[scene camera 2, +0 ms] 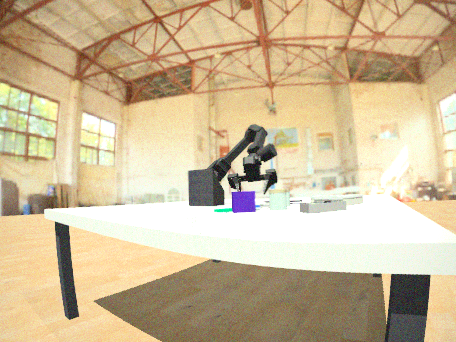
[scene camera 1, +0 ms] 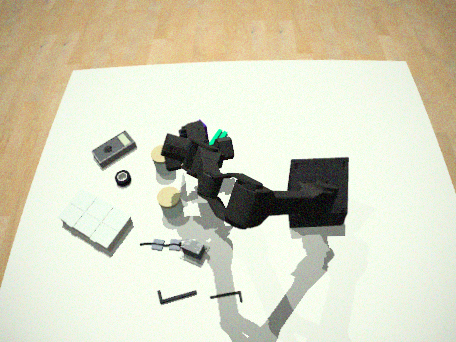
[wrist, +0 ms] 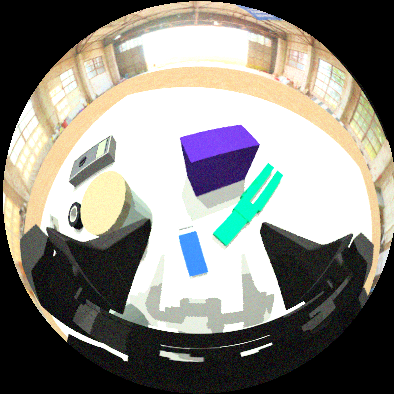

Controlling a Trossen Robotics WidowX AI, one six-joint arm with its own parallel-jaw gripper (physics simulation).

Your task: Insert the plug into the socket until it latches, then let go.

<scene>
My gripper (scene camera 1: 195, 152) is open, holding nothing. Also in view: a blue plug (wrist: 190, 246). On the table rests a purple block (wrist: 213, 158). Also in view: a grey device (wrist: 102, 153).
My gripper also shows in scene camera 2 (scene camera 2: 251, 195) and in the wrist view (wrist: 207, 226). Scene camera 1 does not show the blue plug, which is hidden by my arm.
</scene>
